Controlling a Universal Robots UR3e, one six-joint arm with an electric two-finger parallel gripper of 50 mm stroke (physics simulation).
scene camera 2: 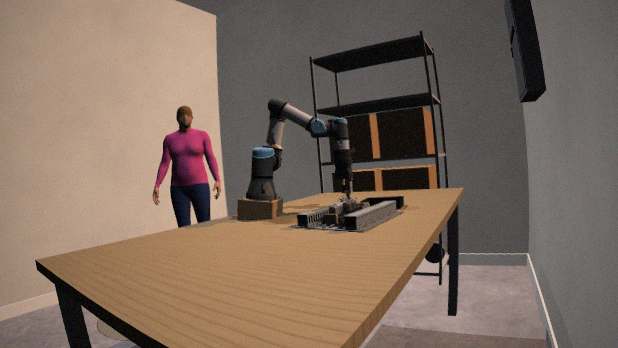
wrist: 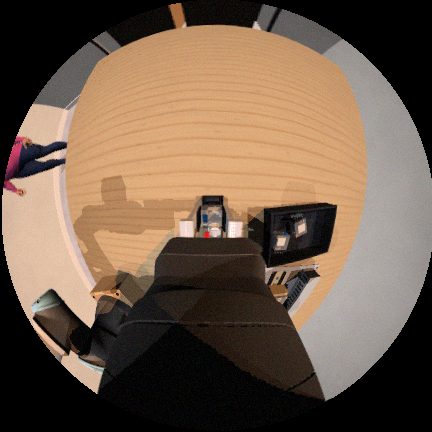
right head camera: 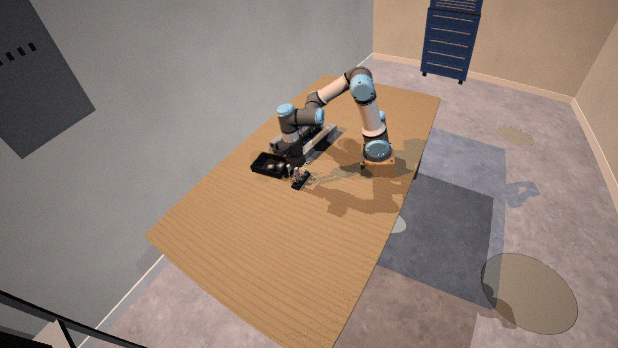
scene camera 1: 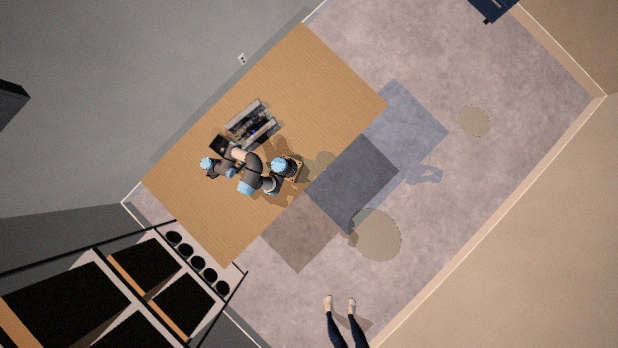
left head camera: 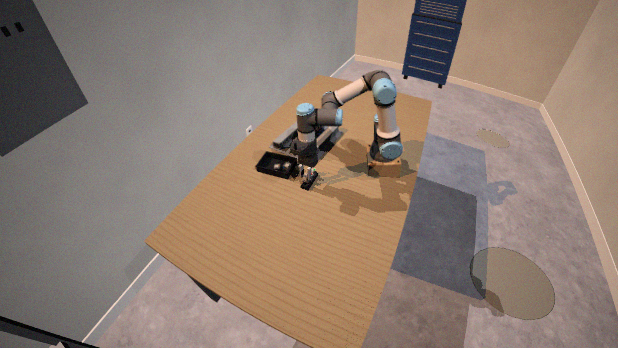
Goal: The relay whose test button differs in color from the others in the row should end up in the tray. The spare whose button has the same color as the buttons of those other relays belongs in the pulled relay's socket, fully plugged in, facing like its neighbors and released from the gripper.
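Frame: origin at the arm's base, x ahead, y left, z up, level; centimetres.
Where they show: gripper, fingertip midpoint: (scene camera 2: 347, 192) (wrist: 211, 213) (right head camera: 295, 177) (left head camera: 305, 177); arm's base, link origin: (scene camera 2: 261, 198) (wrist: 118, 310) (scene camera 1: 287, 168).
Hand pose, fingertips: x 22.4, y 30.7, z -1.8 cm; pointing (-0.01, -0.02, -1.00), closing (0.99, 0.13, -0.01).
Each offset is from my fingertips to the top centre of the thing. Level surfaces: height alone.
My gripper (wrist: 211, 213) (left head camera: 307, 173) (right head camera: 294, 173) is shut on a clear relay @(dx +0.1, dy -0.3, dz +1.0 cm) (wrist: 213, 212) with a blue button. It is just above the black spare holder @(dx +0.5, dy -3.5, dz -3.6 cm) (wrist: 212, 200) (left head camera: 306, 186) (right head camera: 297, 187); how far the relay is clear of it is hard to tell. A relay with a red button @(dx +0.5, dy -3.5, dz -1.0 cm) (wrist: 207, 234) shows nearer the gripper body in the wrist view. The black tray @(dx +18.5, dy -2.7, dz -2.4 cm) (wrist: 300, 207) (left head camera: 273, 173) (right head camera: 266, 174) holds two relays @(dx +17.1, dy -1.1, dz -3.5 cm) (wrist: 300, 226) @(dx +14.1, dy -5.3, dz -3.5 cm) (wrist: 281, 242). The socket row, between the grey ducts @(dx +27.6, dy -28.1, dz -1.6 cm) (scene camera 2: 370, 215) (scene camera 1: 243, 114), is too small or hidden to read; a blue spot shows there in scene camera 1.
The ducted panel is beside the tray, on the far side from the holder in the left head view. The arm's wooden base block (scene camera 2: 260, 209) (wrist: 116, 291) stands on the table @(dz -5.9 cm) (left head camera: 260, 235). A person (scene camera 2: 187, 160) and a shelf rack (scene camera 2: 316, 85) are beyond the table.
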